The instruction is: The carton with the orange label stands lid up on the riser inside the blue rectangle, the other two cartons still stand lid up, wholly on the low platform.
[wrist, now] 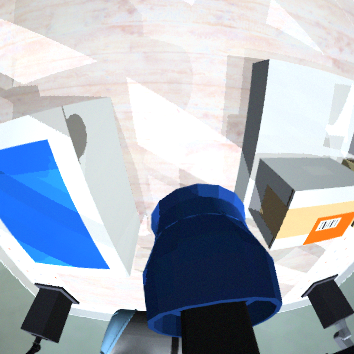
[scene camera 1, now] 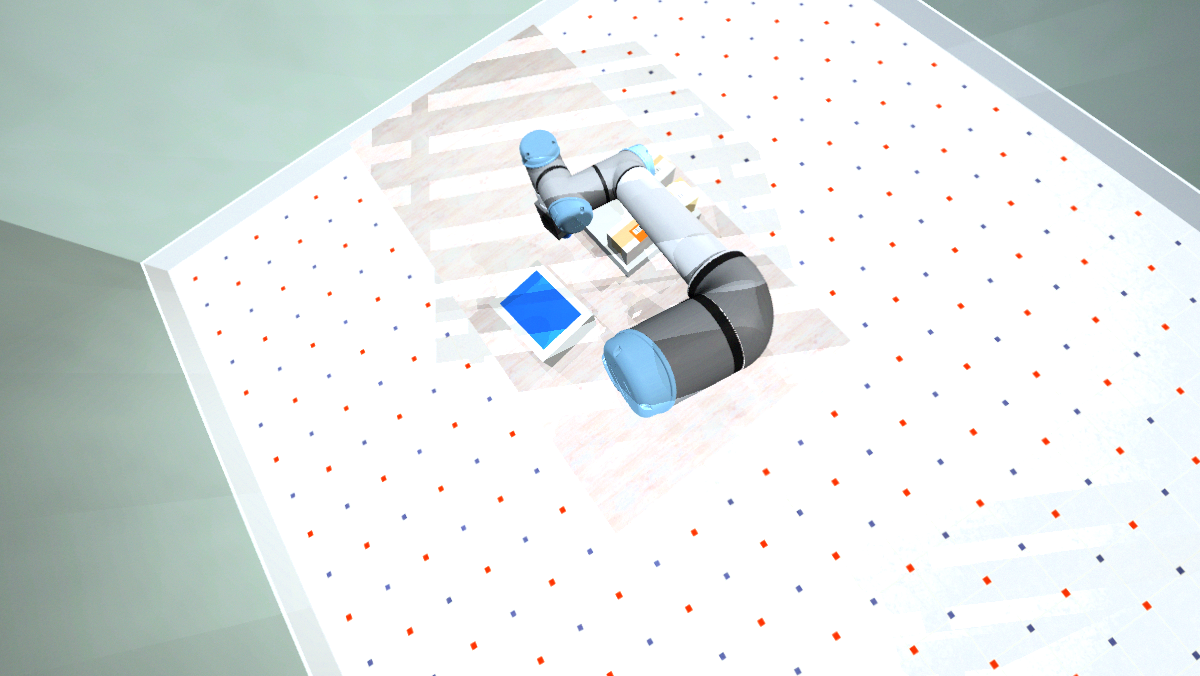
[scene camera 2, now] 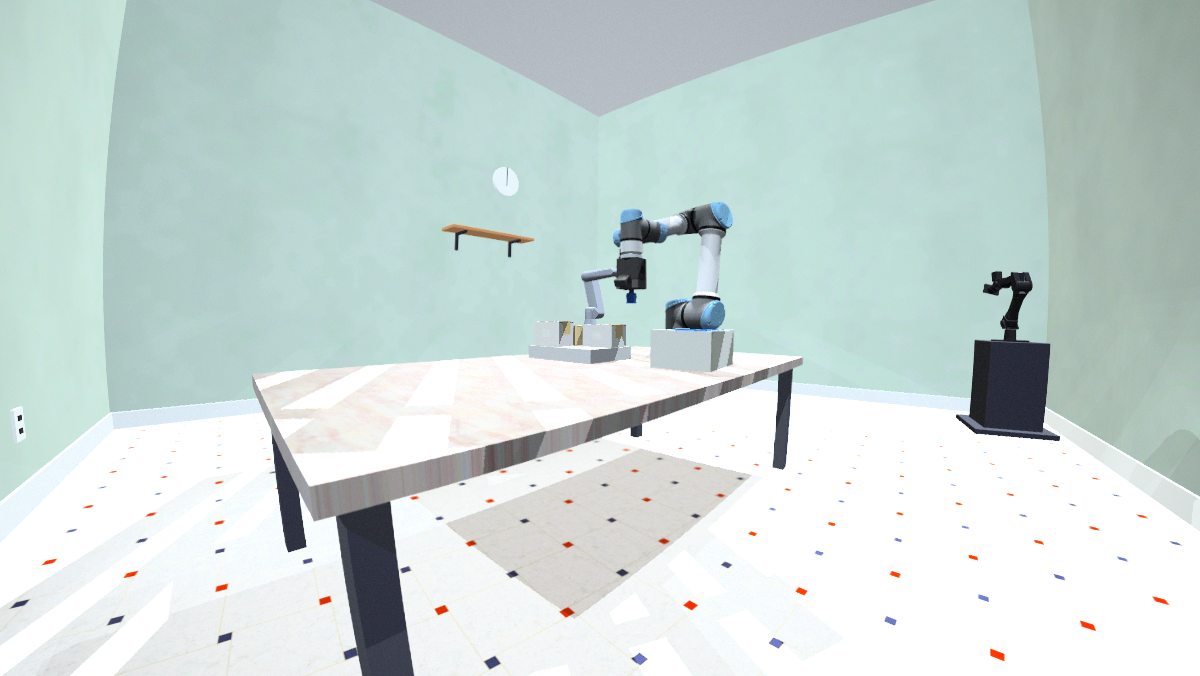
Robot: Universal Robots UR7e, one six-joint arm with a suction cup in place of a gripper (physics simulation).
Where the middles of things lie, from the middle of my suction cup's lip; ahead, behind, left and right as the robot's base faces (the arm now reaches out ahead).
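Counted from my suction cup: carton with orange label [scene camera 1: 627,240], 170 mm to the right, 100 mm behind, 130 mm below; riser with blue rectangle [scene camera 1: 536,305], 200 mm to the left, 70 mm behind, 160 mm below; low platform [scene camera 1: 610,214], 260 mm to the right, 60 mm behind, 200 mm below.
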